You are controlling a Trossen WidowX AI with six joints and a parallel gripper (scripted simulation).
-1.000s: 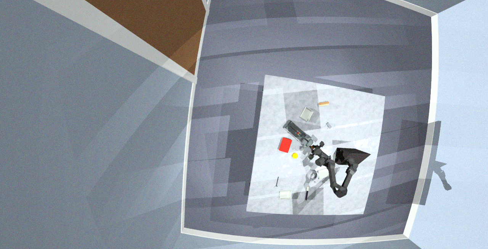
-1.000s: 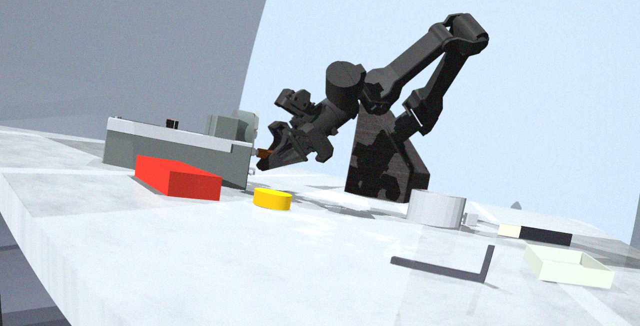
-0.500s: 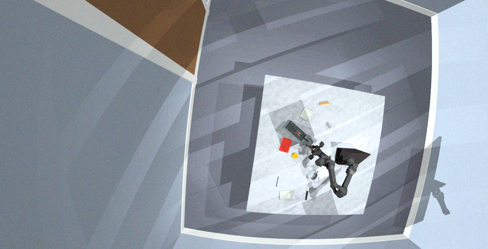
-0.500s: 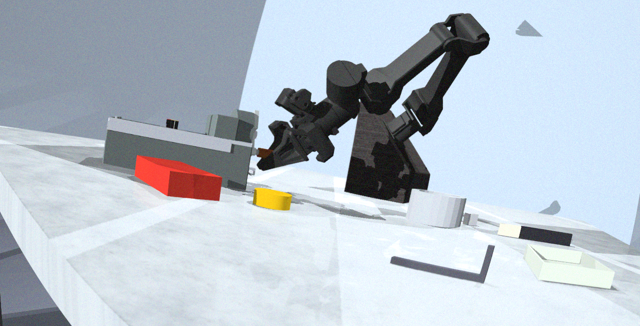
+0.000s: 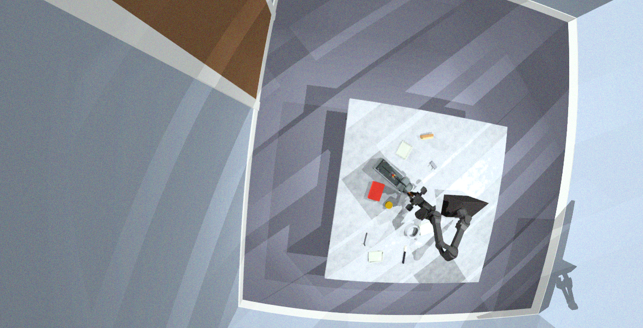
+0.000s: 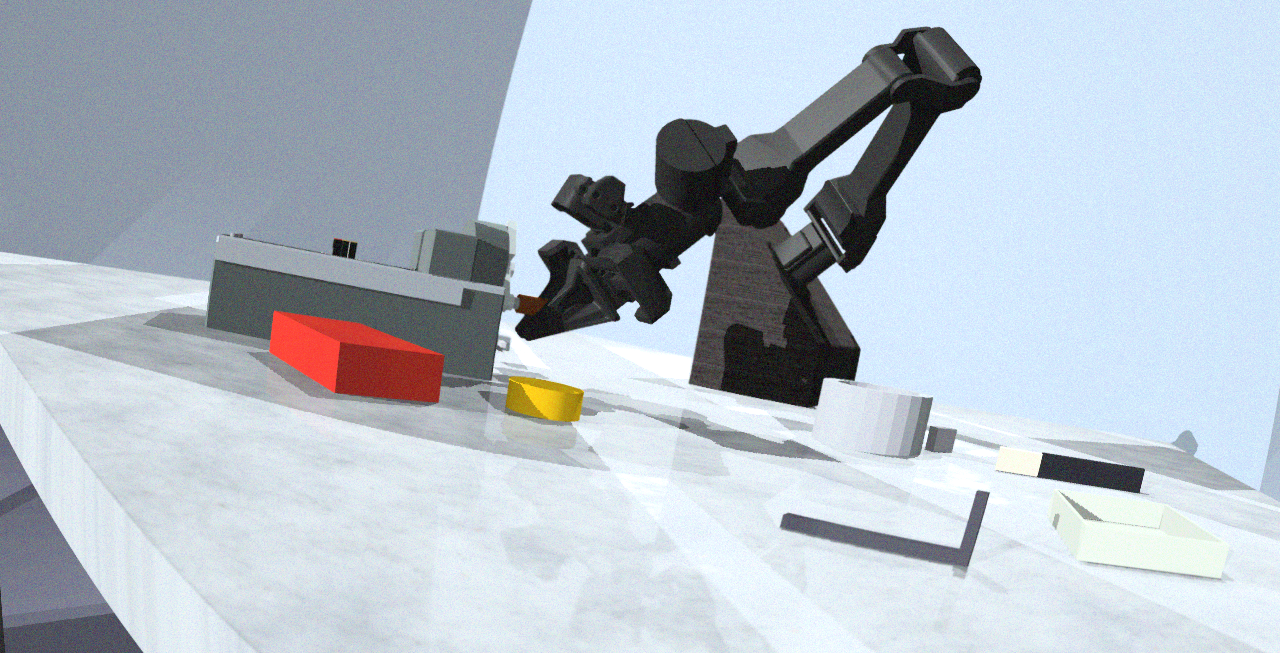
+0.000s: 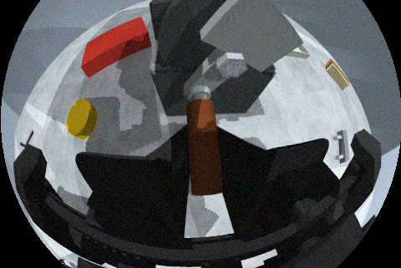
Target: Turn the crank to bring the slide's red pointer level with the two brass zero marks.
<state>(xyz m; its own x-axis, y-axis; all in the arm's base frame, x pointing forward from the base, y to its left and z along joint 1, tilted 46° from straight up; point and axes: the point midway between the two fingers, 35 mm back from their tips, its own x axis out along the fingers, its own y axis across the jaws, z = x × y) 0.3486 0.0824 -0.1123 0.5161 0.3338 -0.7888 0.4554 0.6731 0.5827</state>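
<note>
Right now the red pointer is 15 cm ahead of my gripper tip, 9 cm to the right of it and 4 cm above it. From my gripper tip the other things lie so: yellow disc: 9 cm ahead, 12 cm to the left, 3 cm below; brown handle: 2 cm behind, 1 cm to the left, 3 cm above; black L-shaped bar: 18 cm ahead, 42 cm to the left, 3 cm below.
</note>
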